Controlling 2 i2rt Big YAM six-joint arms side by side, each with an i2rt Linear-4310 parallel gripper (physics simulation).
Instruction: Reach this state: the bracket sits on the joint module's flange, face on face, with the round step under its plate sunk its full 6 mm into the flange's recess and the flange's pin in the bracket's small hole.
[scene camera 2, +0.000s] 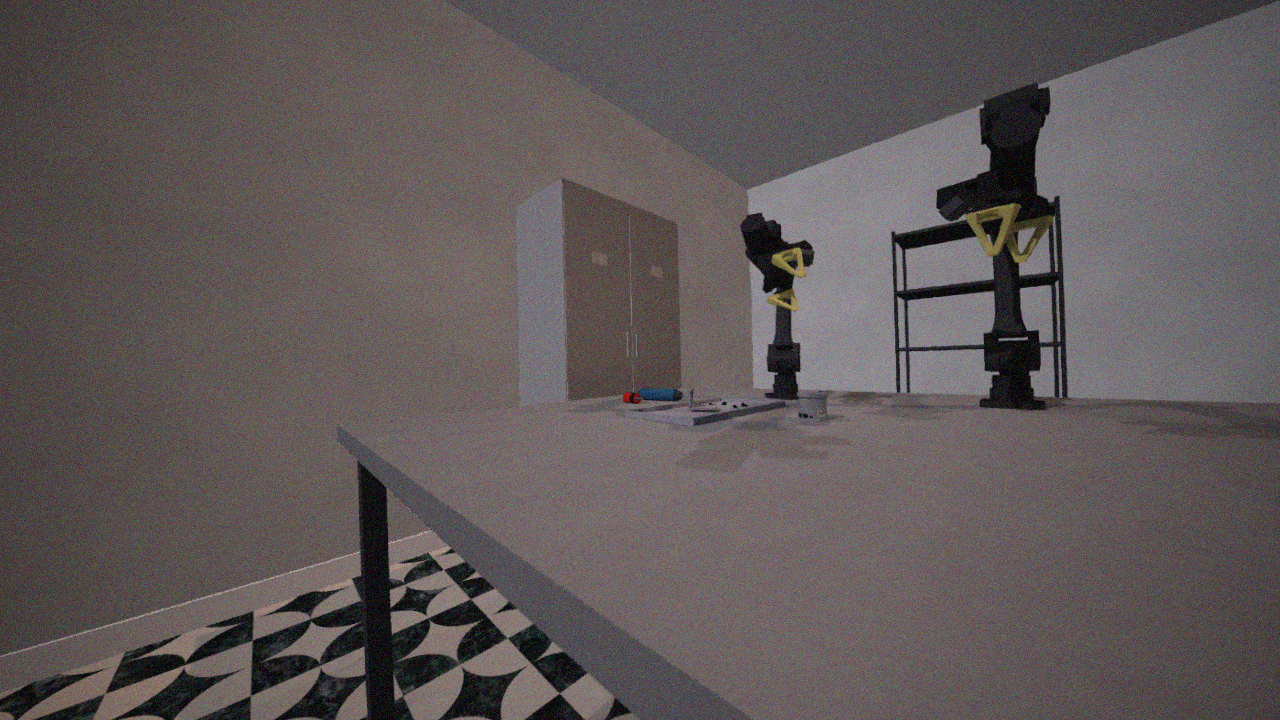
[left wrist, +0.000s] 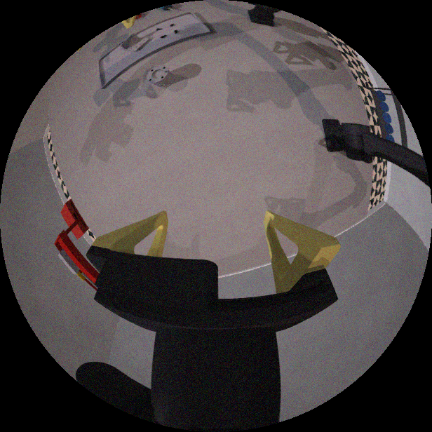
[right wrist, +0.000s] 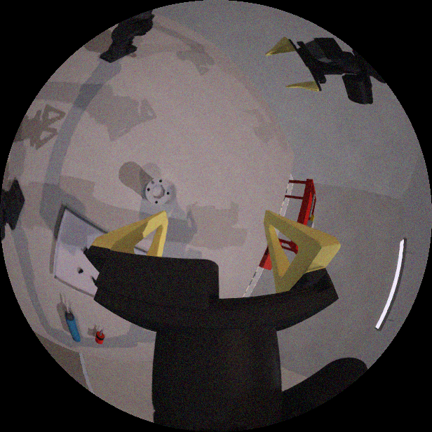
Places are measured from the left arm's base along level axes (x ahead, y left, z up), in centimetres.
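Where they show: left gripper, fingertip midpoint: (scene camera 2: 1007, 259); right gripper, fingertip midpoint: (scene camera 2: 799, 294); left arm's base, link origin: (scene camera 2: 1011, 406); right arm's base, link origin: (scene camera 2: 785, 397).
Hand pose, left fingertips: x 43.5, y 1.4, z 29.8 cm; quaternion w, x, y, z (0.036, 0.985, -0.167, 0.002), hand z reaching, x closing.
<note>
Each offset is from my left fingertips to the top centre of the thing. "pt": to the spot under its first point.
The joint module @[dx +5.4, dy -32.0, dz -23.5 cm] (scene camera 2: 812, 409) (left wrist: 158, 75) (right wrist: 158, 191) stands upright on the table, its round flange with small dark holes and central recess facing up. The pale bracket (scene camera 2: 707, 409) (left wrist: 145, 38) lies on the shallow tray @[pt dx +27.5, dy -56.7, dz -28.8 cm] (scene camera 2: 662, 417) (left wrist: 196, 21) (right wrist: 65, 250), apart from the module, with a part standing up. In the right wrist view the bracket is mostly hidden behind the gripper. My left gripper (scene camera 2: 1006, 257) (left wrist: 215, 216) (right wrist: 276, 69) is open and empty, high above the table. My right gripper (scene camera 2: 796, 291) (right wrist: 215, 215) is open and empty, also high. The flange's pin is too small to tell.
A blue-handled tool @[dx -7.6, dy -88.3, dz -25.7 cm] (scene camera 2: 660, 394) (right wrist: 73, 327) and a small red tool @[dx +4.7, dy -91.0, dz -26.4 cm] (scene camera 2: 631, 397) (right wrist: 100, 337) lie beyond the tray. A cabinet (scene camera 2: 595, 295) and a shelf rack (scene camera 2: 895, 313) stand behind the table. A red frame-like object (right wrist: 306, 205) stands past the table edge.
</note>
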